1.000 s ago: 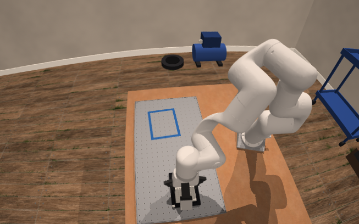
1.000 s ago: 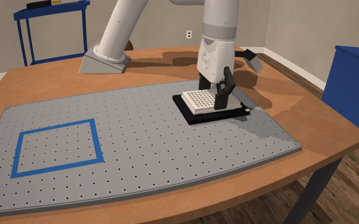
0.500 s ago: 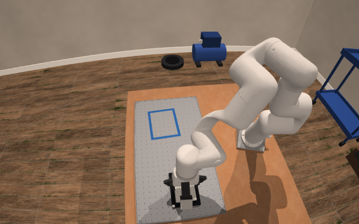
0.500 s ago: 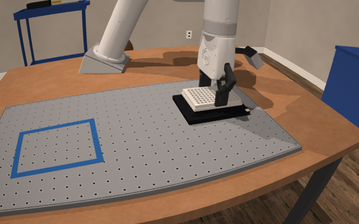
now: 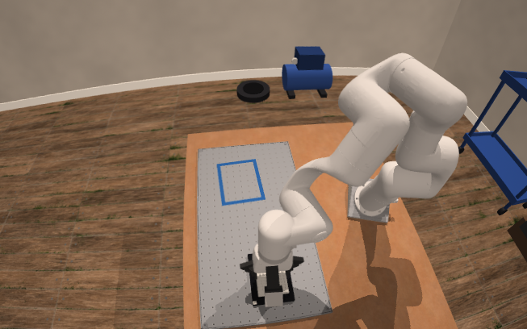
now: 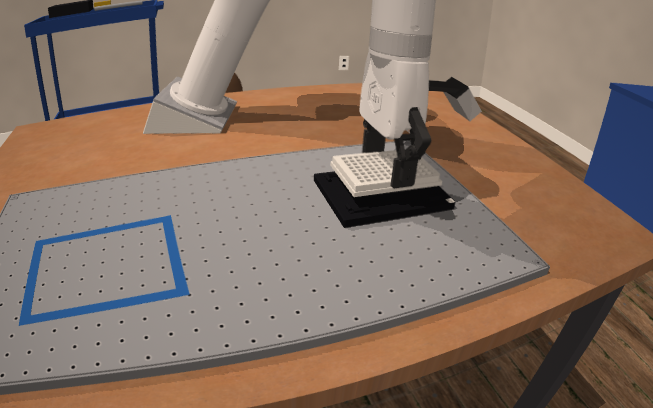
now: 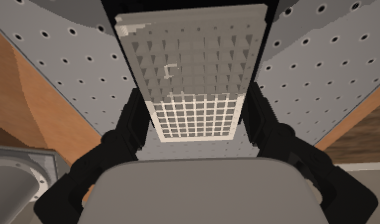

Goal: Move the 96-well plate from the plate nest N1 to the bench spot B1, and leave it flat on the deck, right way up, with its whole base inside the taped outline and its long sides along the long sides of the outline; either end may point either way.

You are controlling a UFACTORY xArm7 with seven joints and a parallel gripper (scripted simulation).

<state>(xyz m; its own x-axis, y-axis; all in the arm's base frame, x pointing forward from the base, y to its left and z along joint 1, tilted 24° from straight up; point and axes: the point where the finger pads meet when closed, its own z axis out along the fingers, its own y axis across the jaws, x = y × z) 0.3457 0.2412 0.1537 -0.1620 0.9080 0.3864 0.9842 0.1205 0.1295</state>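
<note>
The black plate nest is 4 cm below my hand. The rest, counted from my hand: white 96-well plate 1 cm below.
</note>
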